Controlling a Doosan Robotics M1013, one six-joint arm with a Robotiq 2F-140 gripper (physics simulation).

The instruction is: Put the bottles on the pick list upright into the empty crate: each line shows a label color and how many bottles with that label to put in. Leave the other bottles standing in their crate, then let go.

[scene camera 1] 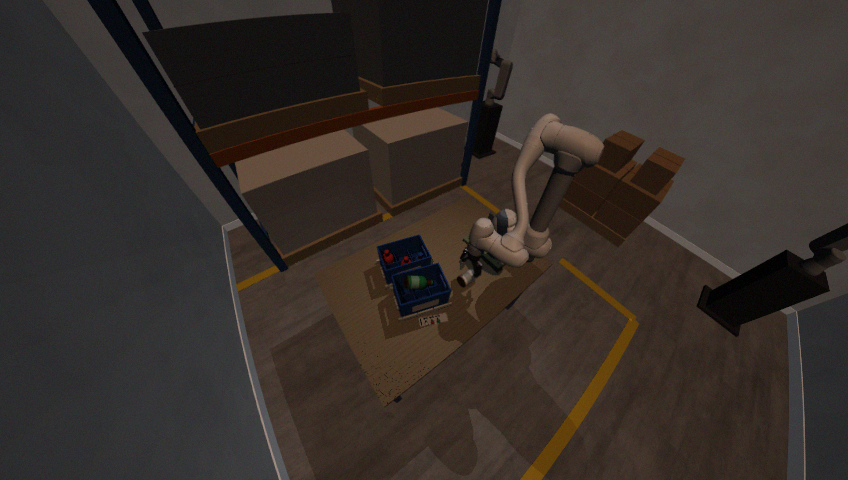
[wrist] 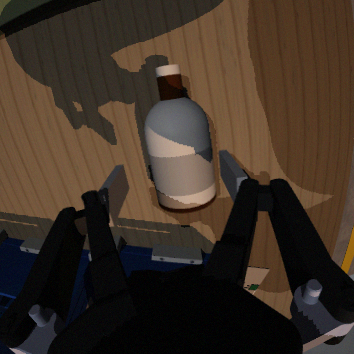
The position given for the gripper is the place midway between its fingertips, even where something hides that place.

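A white bottle (wrist: 176,129) is visible, together with the gripper (wrist: 171,169).
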